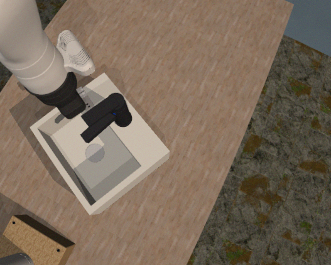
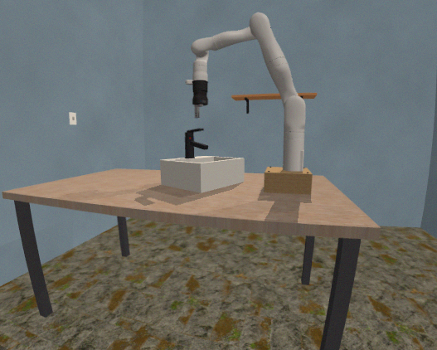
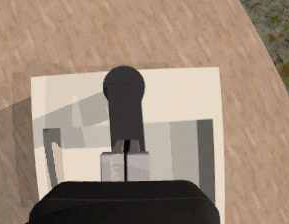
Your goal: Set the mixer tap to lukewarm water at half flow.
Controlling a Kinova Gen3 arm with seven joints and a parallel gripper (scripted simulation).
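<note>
Right now my hand is 20 mm short of the lever and 80 mm above it. From my hand the other things lie so: white sink basin: 50 mm behind, 20 mm to the left, 320 mm below; then black mixer tap: 40 mm ahead, 10 mm to the right, 130 mm below.
</note>
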